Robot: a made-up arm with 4 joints. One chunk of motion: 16 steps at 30 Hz.
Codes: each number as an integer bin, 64 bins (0 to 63) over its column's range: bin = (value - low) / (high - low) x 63, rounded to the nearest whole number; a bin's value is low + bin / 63 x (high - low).
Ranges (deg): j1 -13..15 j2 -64..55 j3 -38..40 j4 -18..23
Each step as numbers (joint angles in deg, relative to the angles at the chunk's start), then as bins.
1 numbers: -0.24 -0.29 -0.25 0.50
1 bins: 29 34 30 28
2 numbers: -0.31 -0.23 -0.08 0.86
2 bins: 29 34 31 29
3 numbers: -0.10 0.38 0.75 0.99
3 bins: 29 34 31 29
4 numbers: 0.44 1.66 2.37 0.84
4 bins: 30 35 33 29
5 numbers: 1.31 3.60 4.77 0.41
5 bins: 32 36 35 28
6 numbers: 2.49 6.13 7.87 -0.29
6 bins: 35 37 37 27
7 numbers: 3.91 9.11 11.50 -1.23
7 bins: 38 39 40 26
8 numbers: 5.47 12.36 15.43 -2.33
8 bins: 42 40 43 24
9 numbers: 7.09 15.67 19.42 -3.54
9 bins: 45 42 46 22
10 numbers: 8.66 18.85 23.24 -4.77
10 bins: 49 44 49 20
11 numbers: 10.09 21.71 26.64 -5.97
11 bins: 52 45 52 18
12 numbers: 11.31 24.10 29.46 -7.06
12 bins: 55 47 54 17
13 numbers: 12.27 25.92 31.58 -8.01
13 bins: 57 48 56 15
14 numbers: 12.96 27.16 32.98 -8.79
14 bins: 58 48 57 14
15 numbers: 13.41 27.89 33.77 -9.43
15 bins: 59 49 58 13
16 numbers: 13.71 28.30 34.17 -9.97
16 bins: 60 49 58 12
